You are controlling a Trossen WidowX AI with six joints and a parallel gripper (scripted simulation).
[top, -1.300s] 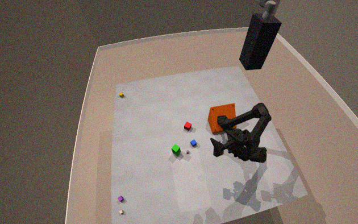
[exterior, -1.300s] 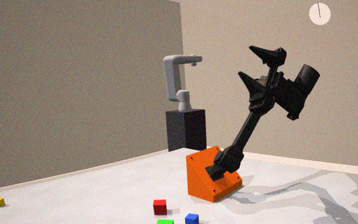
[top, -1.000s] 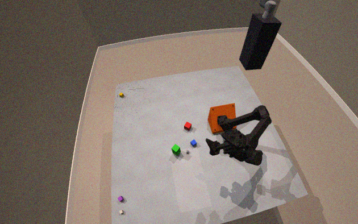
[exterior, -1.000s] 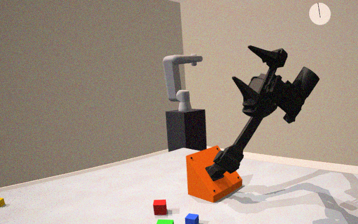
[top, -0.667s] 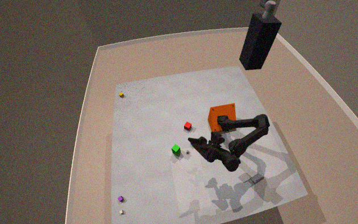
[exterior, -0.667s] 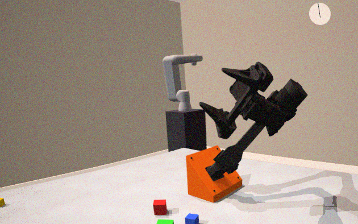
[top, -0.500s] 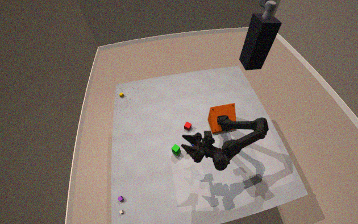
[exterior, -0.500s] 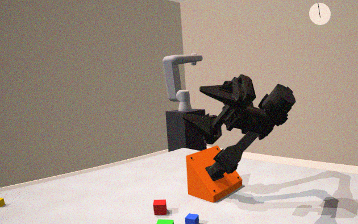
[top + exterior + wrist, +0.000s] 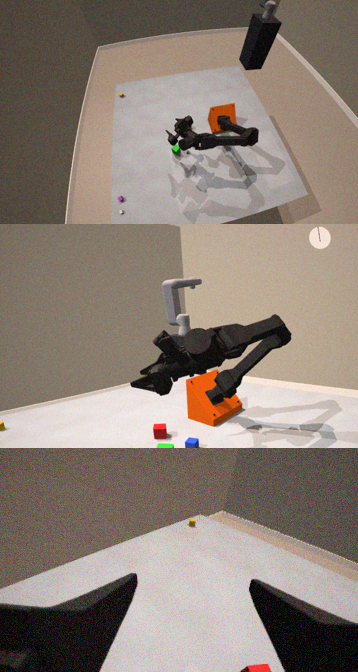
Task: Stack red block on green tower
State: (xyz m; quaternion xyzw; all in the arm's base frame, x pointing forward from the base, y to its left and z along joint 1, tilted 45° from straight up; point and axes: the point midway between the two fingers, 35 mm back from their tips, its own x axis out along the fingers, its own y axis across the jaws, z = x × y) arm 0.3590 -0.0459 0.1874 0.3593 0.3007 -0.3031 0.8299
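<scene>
My gripper tip is now 240 mm above the red block, 120 mm past it and 100 mm to the left of it. From my gripper tip the other things lie so: blue block: 240 mm below, 140 mm behind, 40 mm to the left; then purple block: 390 mm ahead, 360 mm to the left, 250 mm below; then white block: 440 mm to the left, 380 mm ahead, 250 mm below.
</scene>
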